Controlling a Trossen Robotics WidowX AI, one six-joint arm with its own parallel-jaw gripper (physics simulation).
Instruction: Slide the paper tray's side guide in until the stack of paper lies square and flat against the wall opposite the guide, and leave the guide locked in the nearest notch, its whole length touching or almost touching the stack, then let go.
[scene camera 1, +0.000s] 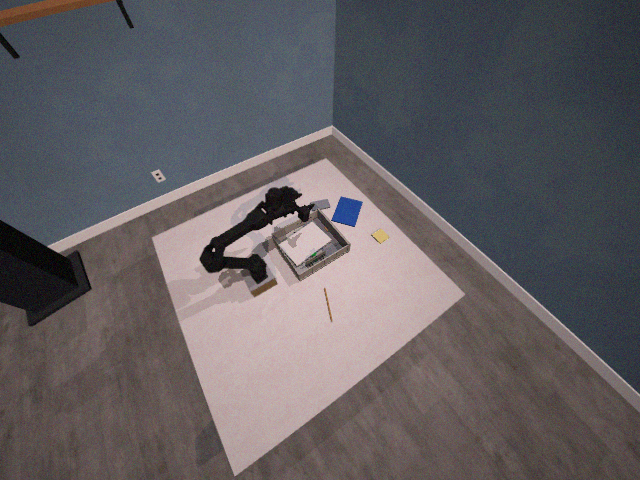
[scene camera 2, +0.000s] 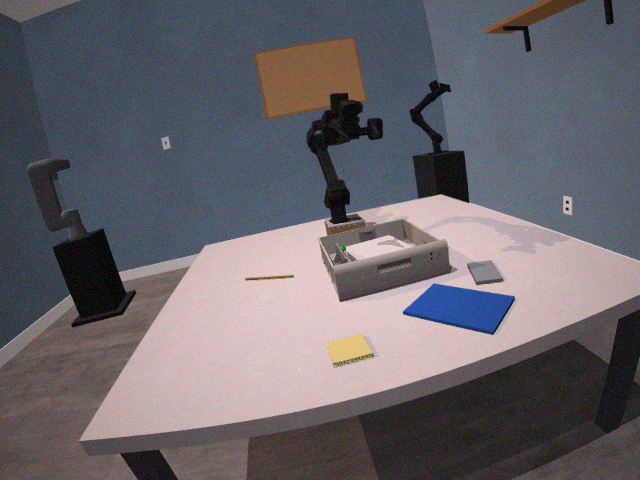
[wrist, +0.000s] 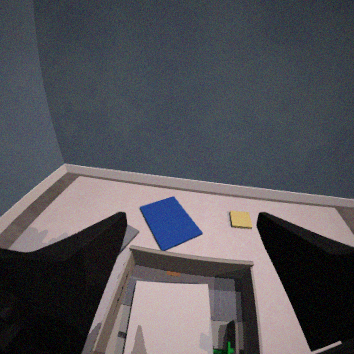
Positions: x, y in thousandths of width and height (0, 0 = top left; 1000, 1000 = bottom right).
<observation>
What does the yellow notepad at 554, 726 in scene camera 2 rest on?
The table.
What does the gripper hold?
Nothing.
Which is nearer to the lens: the white paper stack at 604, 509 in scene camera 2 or the yellow notepad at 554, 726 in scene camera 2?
The yellow notepad.
</observation>
